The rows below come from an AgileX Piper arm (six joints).
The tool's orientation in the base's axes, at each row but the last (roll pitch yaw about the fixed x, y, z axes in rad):
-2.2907 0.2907 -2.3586
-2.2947 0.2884 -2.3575
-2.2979 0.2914 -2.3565
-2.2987 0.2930 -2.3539
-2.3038 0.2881 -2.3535
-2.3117 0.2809 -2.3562
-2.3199 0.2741 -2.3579
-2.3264 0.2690 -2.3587
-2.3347 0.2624 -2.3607
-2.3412 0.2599 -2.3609
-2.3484 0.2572 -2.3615
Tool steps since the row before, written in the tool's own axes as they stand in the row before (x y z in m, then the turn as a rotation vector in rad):
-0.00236 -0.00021 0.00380 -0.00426 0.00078 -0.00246
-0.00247 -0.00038 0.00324 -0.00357 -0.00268 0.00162
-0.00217 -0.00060 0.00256 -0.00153 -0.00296 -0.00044
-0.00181 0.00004 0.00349 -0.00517 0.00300 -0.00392
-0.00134 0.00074 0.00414 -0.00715 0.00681 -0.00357
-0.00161 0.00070 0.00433 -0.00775 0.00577 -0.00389
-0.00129 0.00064 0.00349 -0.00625 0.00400 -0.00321
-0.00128 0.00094 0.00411 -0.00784 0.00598 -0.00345
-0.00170 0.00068 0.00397 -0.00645 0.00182 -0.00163
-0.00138 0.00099 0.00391 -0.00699 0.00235 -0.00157
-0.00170 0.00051 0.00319 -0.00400 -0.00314 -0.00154
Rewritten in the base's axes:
0.00419 -0.00005 -0.00157 0.00101 0.00435 0.00221
0.00394 0.00015 -0.00108 0.00435 0.00011 0.00191
0.00336 0.00009 -0.00058 0.00169 -0.00063 0.00284
0.00353 -0.00011 -0.00173 -0.00007 0.00691 0.00185
0.00340 -0.00024 -0.00280 0.00026 0.01048 -0.00053
0.00369 -0.00016 -0.00286 0.00080 0.01037 0.00058
0.00292 -0.00008 -0.00239 0.00082 0.00798 0.00098
0.00319 -0.00014 -0.00304 0.00107 0.01039 0.00017
0.00345 0.00004 -0.00269 0.00274 0.00615 0.00149
0.00306 0.00006 -0.00296 0.00296 0.00682 0.00122
0.00299 0.00026 -0.00208 0.00293 0.00134 0.00423

